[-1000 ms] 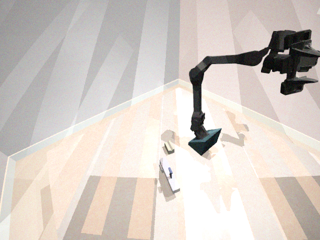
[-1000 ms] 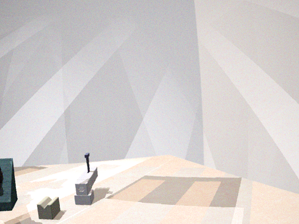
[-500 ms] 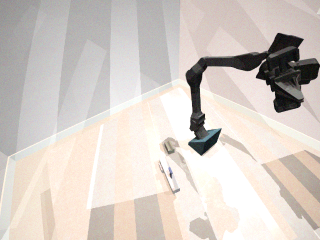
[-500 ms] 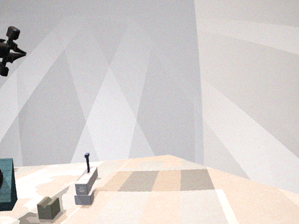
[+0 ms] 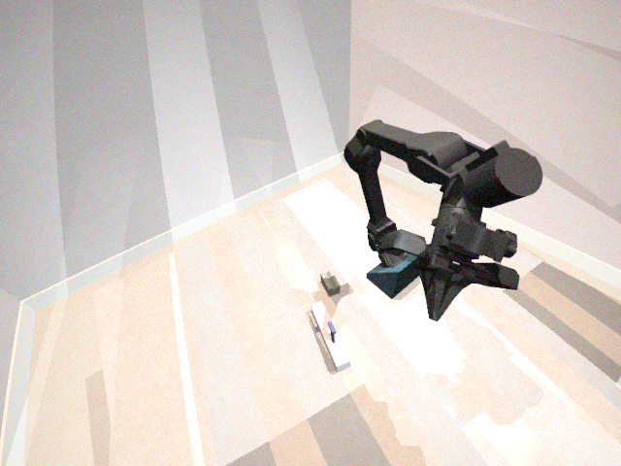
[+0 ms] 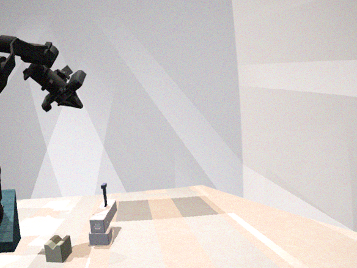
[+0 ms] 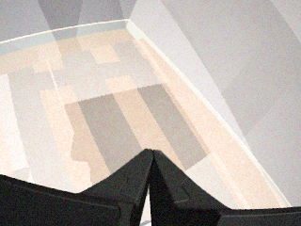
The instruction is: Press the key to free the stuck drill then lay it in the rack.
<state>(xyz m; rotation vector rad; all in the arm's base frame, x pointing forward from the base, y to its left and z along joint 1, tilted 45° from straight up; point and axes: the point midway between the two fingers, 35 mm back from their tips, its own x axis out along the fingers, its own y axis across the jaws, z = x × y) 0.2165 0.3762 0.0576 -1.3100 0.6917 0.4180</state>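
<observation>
Now: gripper tip 250 mm above the bluish key, 170 mm to the left of it and 50 mm short of it. From my gripper tip the other things lie so: v-shaped rack 340 mm to the right, 340 mm below, 70 mm behind; then drill 300 mm below, 210 mm to the right, 40 mm ahead; then housing block 310 mm below, 190 mm to the right, 40 mm ahead.
</observation>
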